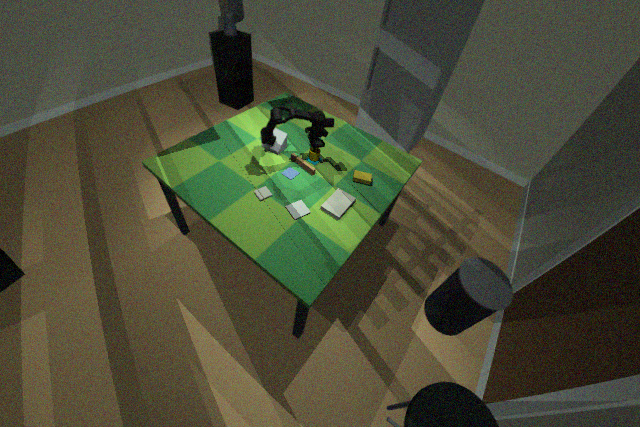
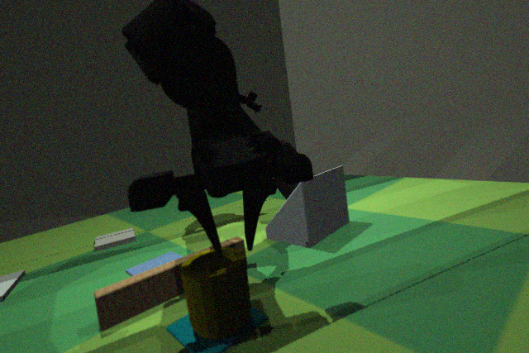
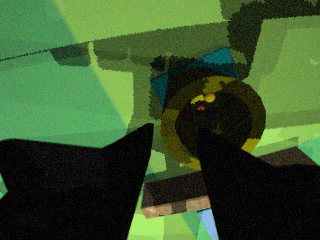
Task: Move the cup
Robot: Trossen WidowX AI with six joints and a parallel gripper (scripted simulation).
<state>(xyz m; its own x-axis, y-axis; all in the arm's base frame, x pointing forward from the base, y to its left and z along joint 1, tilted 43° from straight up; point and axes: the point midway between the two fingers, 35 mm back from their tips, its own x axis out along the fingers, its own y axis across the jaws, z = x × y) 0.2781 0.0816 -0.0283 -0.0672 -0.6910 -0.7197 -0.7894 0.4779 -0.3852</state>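
The yellow cup is 20 mm ahead of my gripper tip, 10 mm to the right of it and 40 mm below it. From my gripper tip the other things lie so: wooden bar: 120 mm to the right, 60 mm below; cyan pad: 20 mm ahead, 20 mm to the right, 80 mm below; blue-grey pad: 30 mm behind, 220 mm to the right, 80 mm below.
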